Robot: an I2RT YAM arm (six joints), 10 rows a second.
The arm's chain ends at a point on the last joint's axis. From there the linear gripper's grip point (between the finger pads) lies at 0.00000 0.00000 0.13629 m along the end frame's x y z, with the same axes.
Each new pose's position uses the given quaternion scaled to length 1; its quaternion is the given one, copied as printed.
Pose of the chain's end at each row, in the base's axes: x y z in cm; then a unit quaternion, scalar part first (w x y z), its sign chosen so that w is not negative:
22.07 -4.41 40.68 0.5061 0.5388 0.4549 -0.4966
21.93 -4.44 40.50 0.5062 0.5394 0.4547 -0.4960
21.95 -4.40 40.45 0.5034 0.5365 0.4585 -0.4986
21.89 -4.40 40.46 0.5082 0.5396 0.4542 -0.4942
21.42 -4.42 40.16 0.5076 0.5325 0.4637 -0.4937
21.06 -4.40 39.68 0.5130 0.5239 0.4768 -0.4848
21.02 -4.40 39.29 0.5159 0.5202 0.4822 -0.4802
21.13 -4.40 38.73 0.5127 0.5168 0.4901 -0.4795
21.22 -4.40 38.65 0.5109 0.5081 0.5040 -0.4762
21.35 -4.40 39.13 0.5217 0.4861 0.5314 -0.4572
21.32 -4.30 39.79 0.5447 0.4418 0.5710 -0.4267
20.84 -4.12 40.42 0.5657 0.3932 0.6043 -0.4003
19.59 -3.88 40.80 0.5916 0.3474 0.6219 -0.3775
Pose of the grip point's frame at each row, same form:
21.05 -18.00 40.76 0.5061 0.5388 0.4549 -0.4966
20.91 -18.03 40.56 0.5062 0.5394 0.4547 -0.4960
20.95 -17.99 40.50 0.5034 0.5365 0.4585 -0.4986
20.91 -17.99 40.53 0.5082 0.5396 0.4542 -0.4942
20.67 -18.03 40.20 0.5076 0.5325 0.4637 -0.4937
20.80 -18.03 39.63 0.5130 0.5239 0.4768 -0.4848
20.99 -18.03 39.20 0.5159 0.5202 0.4822 -0.4802
21.22 -18.03 38.53 0.5127 0.5168 0.4901 -0.4795
21.64 -18.02 38.32 0.5109 0.5081 0.5040 -0.4762
22.85 -17.94 38.62 0.5217 0.4861 0.5314 -0.4572
24.66 -17.50 39.21 0.5447 0.4418 0.5710 -0.4267
25.87 -16.78 39.88 0.5657 0.3932 0.6043 -0.4003
26.04 -15.88 40.60 0.5916 0.3474 0.6219 -0.3775

